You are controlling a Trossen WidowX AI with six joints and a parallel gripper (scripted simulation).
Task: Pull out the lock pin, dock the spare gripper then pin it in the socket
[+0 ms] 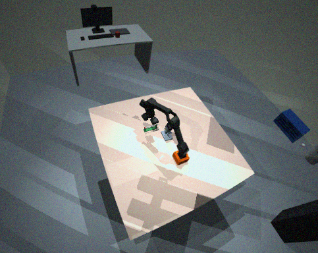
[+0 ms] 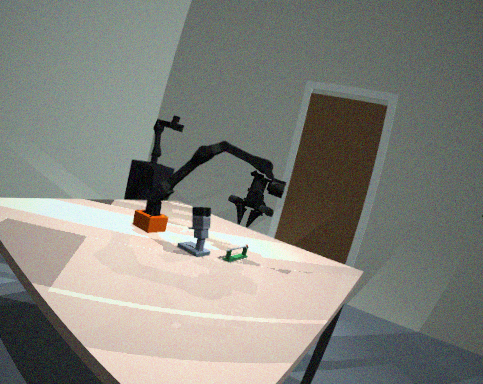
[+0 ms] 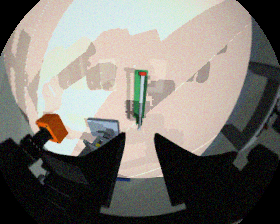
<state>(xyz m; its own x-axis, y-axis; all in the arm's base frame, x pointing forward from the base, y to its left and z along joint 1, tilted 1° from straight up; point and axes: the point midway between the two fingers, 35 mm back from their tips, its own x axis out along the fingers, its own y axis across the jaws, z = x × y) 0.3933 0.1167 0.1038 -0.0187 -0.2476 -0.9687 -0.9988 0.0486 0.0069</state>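
My gripper tip is 120 mm above the green cradle. Round my gripper tip: mount (120 mm behind, 110 mm to the right, 90 mm below); spare gripper (120 mm behind, 110 mm to the right, 10 mm below).
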